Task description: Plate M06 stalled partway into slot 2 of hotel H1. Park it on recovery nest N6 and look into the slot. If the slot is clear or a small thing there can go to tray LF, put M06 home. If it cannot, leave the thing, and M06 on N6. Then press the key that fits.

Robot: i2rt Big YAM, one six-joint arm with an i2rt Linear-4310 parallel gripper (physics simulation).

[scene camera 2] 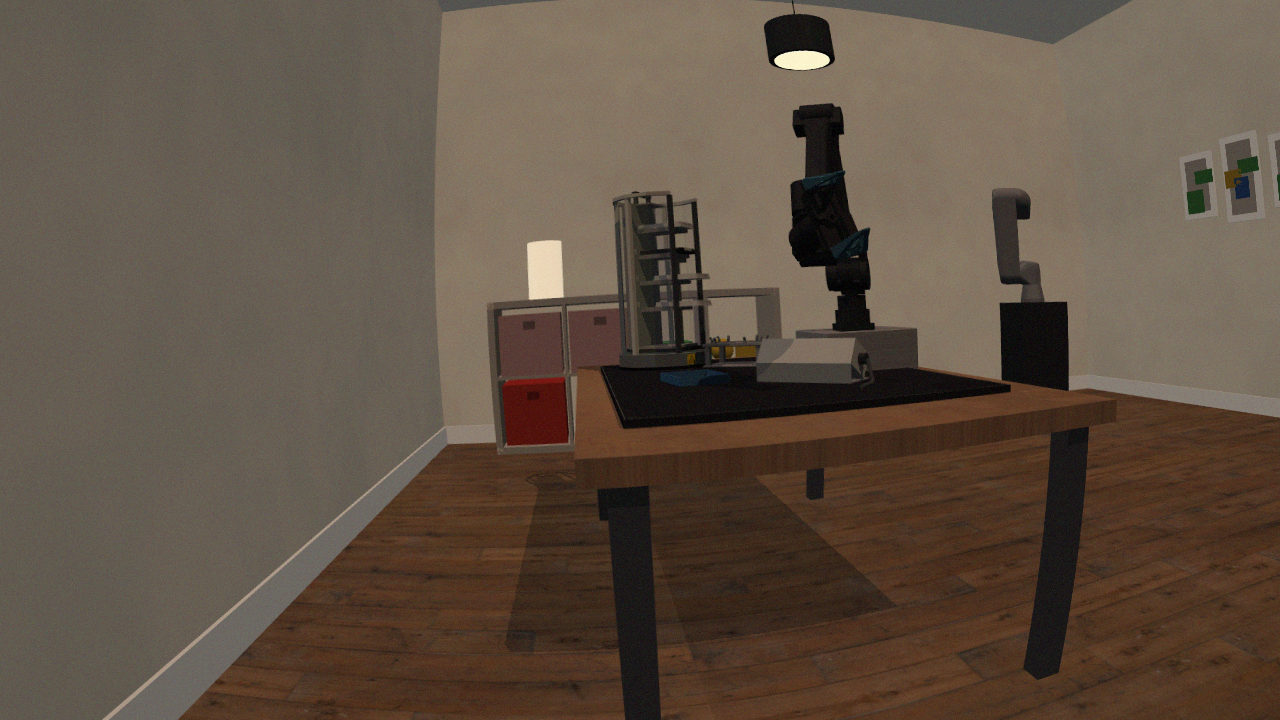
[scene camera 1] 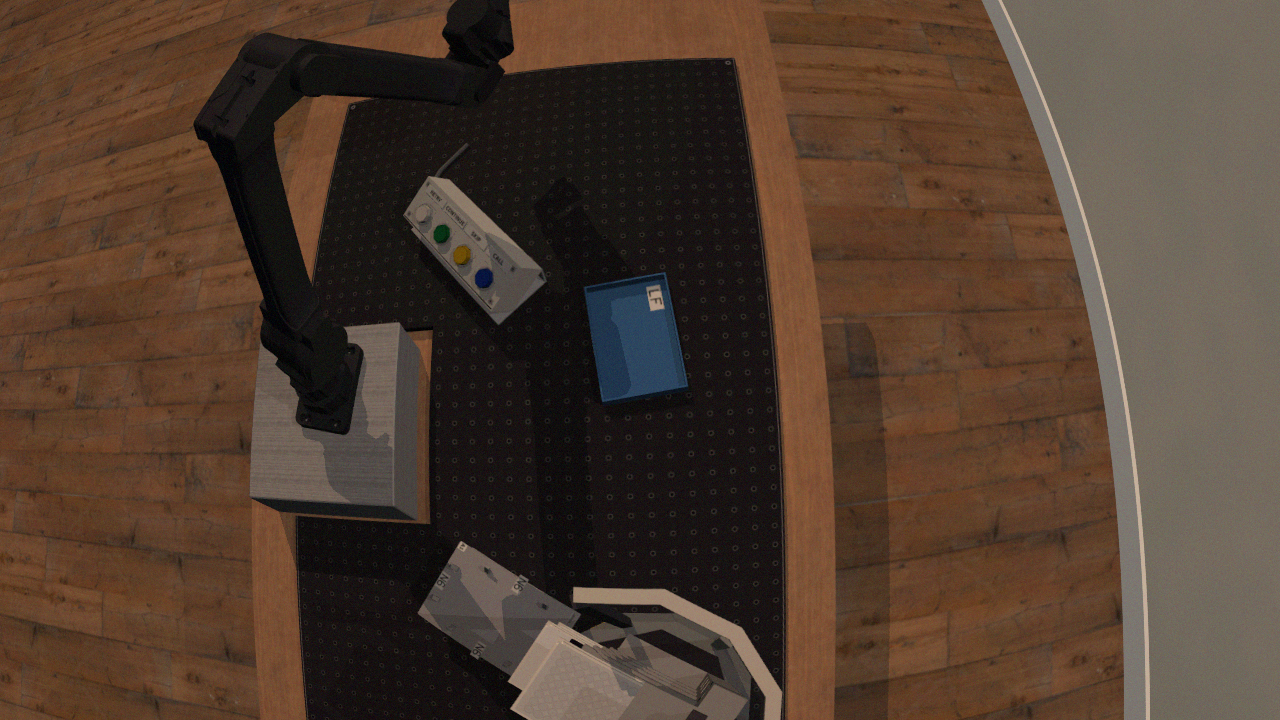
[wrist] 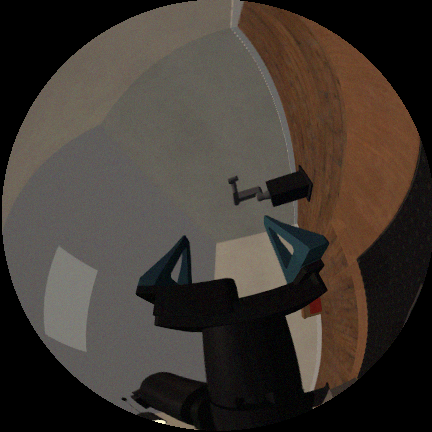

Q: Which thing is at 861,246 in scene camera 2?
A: My gripper.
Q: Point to a white button box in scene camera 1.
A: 487,263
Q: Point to a blue tray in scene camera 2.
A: At 705,376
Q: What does my gripper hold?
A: Nothing.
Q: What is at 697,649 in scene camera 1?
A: A slotted plate rack.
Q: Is my gripper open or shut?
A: Open.
